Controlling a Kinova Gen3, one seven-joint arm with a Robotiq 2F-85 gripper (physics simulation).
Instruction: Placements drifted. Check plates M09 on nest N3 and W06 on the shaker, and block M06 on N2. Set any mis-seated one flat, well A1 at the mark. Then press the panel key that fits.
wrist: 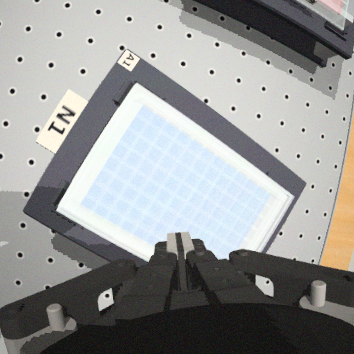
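A white plate with pale blue wells [175,170] lies in the dark nest [215,112] labelled N1. Dark corner tabs show along the plate's left edge, and the right part of the plate reaches close to the nest's rim. I cannot tell whether the plate is fully flat, and no plate code is readable. The A1 mark [128,60] is at the nest's top left corner. My gripper [178,247] is shut and empty, and its tips appear over the plate's lower edge; their height above it is unclear. Nests N2, N3 and the shaker cannot be identified in this view.
A raised dark holder [280,30] crosses the top right, with part of a plate with pink wells [332,6] on it. The N1 label [62,121] lies left of the nest on the perforated grey deck [90,65]. A wooden surface [342,215] runs along the right edge.
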